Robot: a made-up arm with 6 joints. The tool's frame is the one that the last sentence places. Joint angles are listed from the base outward.
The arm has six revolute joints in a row. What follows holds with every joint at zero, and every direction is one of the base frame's. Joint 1 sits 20 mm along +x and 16 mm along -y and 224 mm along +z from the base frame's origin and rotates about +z. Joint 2 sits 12 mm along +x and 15 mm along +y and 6 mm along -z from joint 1 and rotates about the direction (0.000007, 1, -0.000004). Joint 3 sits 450 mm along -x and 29 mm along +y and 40 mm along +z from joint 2 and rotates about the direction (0.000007, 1, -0.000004). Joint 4 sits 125 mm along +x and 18 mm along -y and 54 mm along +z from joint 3 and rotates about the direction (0.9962, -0.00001, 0.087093). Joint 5 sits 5 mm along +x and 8 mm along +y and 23 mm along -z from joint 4 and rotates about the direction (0.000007, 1, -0.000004). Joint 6 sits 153 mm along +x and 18 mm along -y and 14 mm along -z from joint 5 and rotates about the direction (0.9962, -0.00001, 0.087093). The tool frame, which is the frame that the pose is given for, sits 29 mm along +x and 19 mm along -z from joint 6; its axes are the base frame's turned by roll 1.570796, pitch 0 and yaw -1.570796 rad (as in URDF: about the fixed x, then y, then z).
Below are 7 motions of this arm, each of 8 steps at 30 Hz.
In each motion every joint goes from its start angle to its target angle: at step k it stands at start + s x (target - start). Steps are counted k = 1, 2, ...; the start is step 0. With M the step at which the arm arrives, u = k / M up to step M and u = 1 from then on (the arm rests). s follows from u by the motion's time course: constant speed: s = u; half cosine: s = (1 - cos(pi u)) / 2; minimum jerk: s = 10 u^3 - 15 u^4 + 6 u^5.
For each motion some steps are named. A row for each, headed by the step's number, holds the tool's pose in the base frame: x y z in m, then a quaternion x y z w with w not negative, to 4 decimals.
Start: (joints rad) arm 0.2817 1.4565 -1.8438 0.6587 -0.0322 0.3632
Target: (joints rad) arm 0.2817 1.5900 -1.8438 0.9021 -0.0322 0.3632
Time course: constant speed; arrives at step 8
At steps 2, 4, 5, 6, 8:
2: 0.2904 0.1320 0.7962 0.8369 -0.0719 -0.4935 0.2255
4: 0.3070 0.1399 0.7887 0.8306 -0.0451 -0.5119 0.2148
5: 0.3152 0.1438 0.7847 0.8270 -0.0319 -0.5209 0.2091
6: 0.3233 0.1476 0.7807 0.8232 -0.0189 -0.5299 0.2031
8: 0.3395 0.1550 0.7723 0.8148 0.0068 -0.5475 0.1904

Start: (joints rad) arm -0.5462 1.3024 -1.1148 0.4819 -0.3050 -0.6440
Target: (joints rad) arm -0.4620 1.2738 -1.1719 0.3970 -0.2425 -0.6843
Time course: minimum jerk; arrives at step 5
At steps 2, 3, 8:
2: 0.2375 -0.1264 0.6573 0.2595 -0.6937 -0.5727 0.3514
3: 0.2369 -0.1169 0.6630 0.2614 -0.6983 -0.5522 0.3730
8: 0.2360 -0.1088 0.6678 0.2626 -0.7023 -0.5339 0.3908

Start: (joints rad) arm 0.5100 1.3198 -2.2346 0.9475 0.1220 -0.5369
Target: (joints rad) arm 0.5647 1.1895 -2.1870 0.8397 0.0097 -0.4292
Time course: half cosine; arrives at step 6
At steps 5, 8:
5: 0.0254 0.0679 0.9155 0.9165 -0.2772 -0.1697 0.2330
8: 0.0210 0.0638 0.9159 0.9183 -0.2767 -0.1682 0.2277

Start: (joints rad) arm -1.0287 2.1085 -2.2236 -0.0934 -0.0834 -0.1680
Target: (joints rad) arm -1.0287 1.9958 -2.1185 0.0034 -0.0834 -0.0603
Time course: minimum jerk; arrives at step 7
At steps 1, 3, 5, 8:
1: 0.3286 -0.5142 0.6357 0.1059 -0.7673 -0.5850 0.2406
3: 0.3235 -0.5005 0.6458 0.1339 -0.7634 -0.5921 0.2208
5: 0.3158 -0.4805 0.6593 0.1733 -0.7562 -0.6008 0.1925
8: 0.3135 -0.4744 0.6631 0.1849 -0.7538 -0.6031 0.1840

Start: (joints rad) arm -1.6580 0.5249 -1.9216 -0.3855 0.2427 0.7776
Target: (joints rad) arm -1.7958 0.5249 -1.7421 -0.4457 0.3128 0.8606
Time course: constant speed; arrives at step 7
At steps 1, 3, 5, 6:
1: 0.0373 0.2486 0.7639 -0.1425 0.9664 0.1969 0.0834
3: 0.0428 0.2319 0.7568 -0.1247 0.9609 0.2250 0.1024
5: 0.0470 0.2158 0.7488 -0.1067 0.9540 0.2519 0.1228
6: 0.0487 0.2080 0.7444 -0.0977 0.9500 0.2648 0.1335

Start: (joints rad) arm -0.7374 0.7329 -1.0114 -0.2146 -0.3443 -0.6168
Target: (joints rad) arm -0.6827 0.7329 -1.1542 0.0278 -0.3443 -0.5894
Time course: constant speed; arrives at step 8
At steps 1, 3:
1: 0.0079 -0.0011 0.7055 0.0230 -0.8980 -0.3015 0.3197
3: 0.0040 0.0023 0.7140 0.0554 -0.9041 -0.3037 0.2955

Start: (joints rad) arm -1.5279 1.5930 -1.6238 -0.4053 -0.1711 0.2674
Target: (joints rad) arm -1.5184 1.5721 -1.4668 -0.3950 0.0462 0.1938
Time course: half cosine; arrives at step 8
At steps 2, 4, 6, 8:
2: 0.0403 -0.3899 0.7003 -0.0253 -0.7543 -0.6513 0.0786
4: 0.0355 -0.3864 0.6725 -0.0405 -0.7135 -0.6949 0.0795
6: 0.0307 -0.3799 0.6450 -0.0551 -0.6697 -0.7360 0.0819
8: 0.0287 -0.3763 0.6338 -0.0610 -0.6507 -0.7522 0.0833

